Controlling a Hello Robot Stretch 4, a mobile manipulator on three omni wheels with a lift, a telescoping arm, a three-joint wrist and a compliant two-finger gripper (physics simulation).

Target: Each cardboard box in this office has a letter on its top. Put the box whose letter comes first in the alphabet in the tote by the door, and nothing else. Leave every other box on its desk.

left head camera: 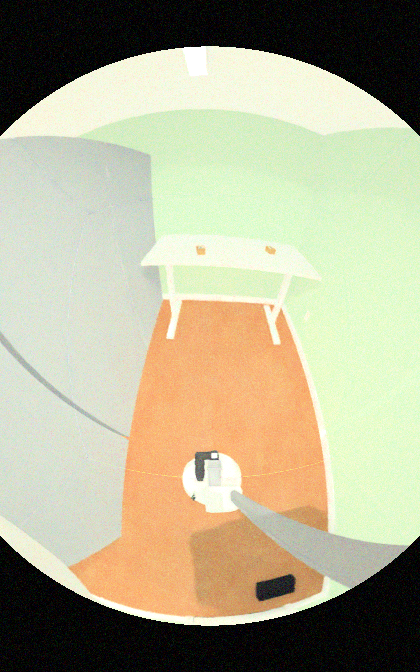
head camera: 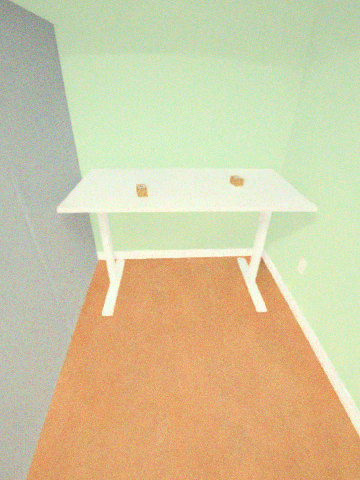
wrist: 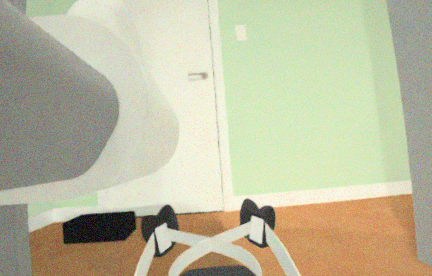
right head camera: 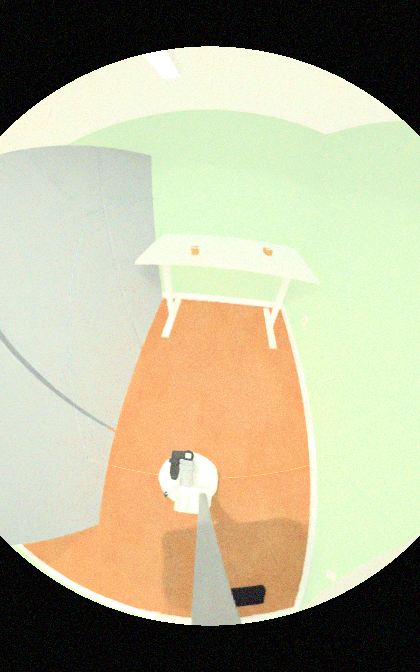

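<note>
Two small cardboard boxes stand on a white desk. The left box is nearer the front edge; the right box is farther back. Each has a pale mark on top, too small to read. The black tote is on the floor; in the wrist view it lies by the white door. My gripper is open, with its fingers apart and nothing between them, far from the boxes.
A tall grey partition stands on the left. A green wall runs along the right. The white door shows in the wrist view. Orange floor lies before the desk, whose legs stand on long feet.
</note>
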